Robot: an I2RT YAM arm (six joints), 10 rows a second.
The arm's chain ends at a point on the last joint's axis. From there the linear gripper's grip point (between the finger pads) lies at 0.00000 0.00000 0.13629 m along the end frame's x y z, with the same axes.
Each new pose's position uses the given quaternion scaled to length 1; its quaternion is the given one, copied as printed.
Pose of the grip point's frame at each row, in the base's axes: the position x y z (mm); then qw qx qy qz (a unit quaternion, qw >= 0):
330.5, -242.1, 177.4, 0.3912, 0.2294, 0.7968, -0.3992
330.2, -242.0, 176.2, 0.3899, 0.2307, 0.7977, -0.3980
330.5, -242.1, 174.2, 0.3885, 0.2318, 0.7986, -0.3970
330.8, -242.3, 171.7, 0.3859, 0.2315, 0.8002, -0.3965
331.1, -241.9, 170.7, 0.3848, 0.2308, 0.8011, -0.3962
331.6, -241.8, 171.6, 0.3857, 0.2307, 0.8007, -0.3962
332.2, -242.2, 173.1, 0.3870, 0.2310, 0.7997, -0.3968
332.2, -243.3, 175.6, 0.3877, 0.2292, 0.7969, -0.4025
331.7, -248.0, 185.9, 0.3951, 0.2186, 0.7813, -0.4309
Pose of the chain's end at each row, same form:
270.5, -130.9, 228.5, 0.3912, 0.2294, 0.7968, -0.3992
270.4, -130.9, 227.9, 0.3899, 0.2307, 0.7977, -0.3980
271.0, -131.1, 226.4, 0.3885, 0.2318, 0.7986, -0.3970
271.7, -131.5, 224.5, 0.3859, 0.2315, 0.8002, -0.3965
272.0, -131.2, 223.8, 0.3848, 0.2308, 0.8011, -0.3962
272.3, -131.1, 224.6, 0.3857, 0.2307, 0.8007, -0.3962
272.8, -131.3, 225.7, 0.3870, 0.2310, 0.7997, -0.3968
273.1, -131.6, 226.7, 0.3877, 0.2292, 0.7969, -0.4025
273.2, -132.7, 229.0, 0.3951, 0.2186, 0.7813, -0.4309

